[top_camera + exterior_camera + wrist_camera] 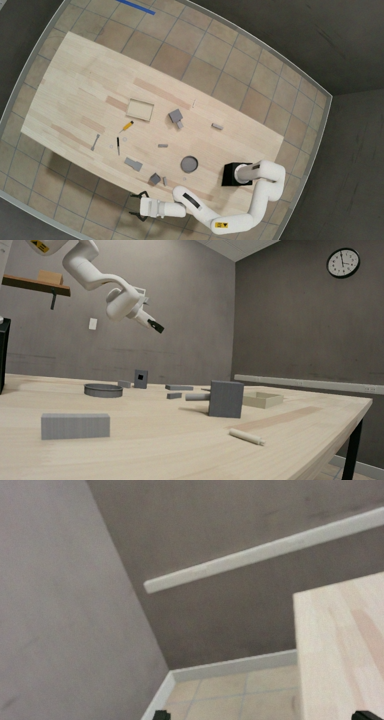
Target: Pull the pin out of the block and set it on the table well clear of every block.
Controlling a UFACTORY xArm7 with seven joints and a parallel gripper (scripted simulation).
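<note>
Now: hand 60 mm past the small grey bar, 340 mm to the left of it and 270 mm above it. From my hand the other things lie so: shallow tray: 160 mm ahead, 490 mm to the right, 270 mm below; yellow-handled tool: 200 mm ahead, 360 mm to the right, 270 mm below; round grey dish: 260 mm behind, 300 mm to the right, 270 mm below.
</note>
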